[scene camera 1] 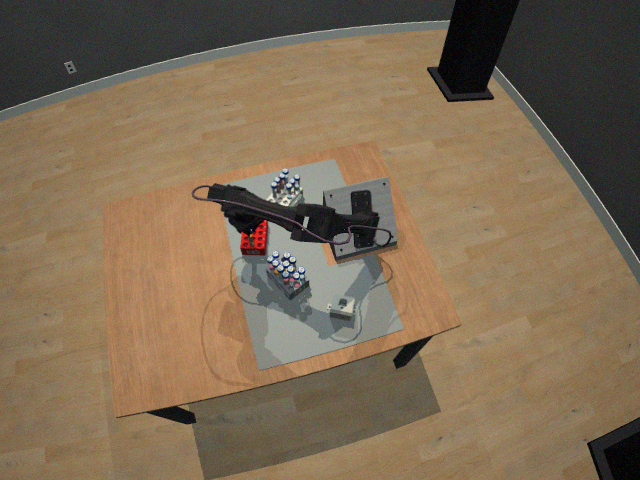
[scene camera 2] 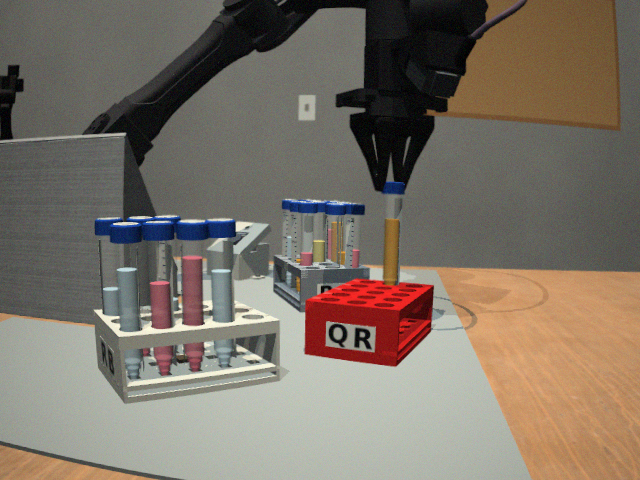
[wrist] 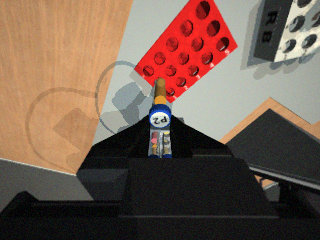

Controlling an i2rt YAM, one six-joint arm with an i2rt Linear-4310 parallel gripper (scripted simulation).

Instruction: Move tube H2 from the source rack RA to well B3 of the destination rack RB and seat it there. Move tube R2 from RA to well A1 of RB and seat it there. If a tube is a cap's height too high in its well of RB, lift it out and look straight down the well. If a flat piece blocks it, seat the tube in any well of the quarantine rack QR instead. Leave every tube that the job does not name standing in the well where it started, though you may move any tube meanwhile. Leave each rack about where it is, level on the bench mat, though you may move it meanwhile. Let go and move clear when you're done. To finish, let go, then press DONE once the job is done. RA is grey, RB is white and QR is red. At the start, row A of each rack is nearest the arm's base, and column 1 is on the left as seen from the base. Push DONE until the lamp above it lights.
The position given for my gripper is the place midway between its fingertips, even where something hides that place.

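There is a grey rack RA (scene camera 2: 316, 279) in the scene, along with a white rack RB (scene camera 2: 256, 356). As for my own gripper (scene camera 2: 389, 191), I can find it in the wrist view (wrist: 160, 119) too.
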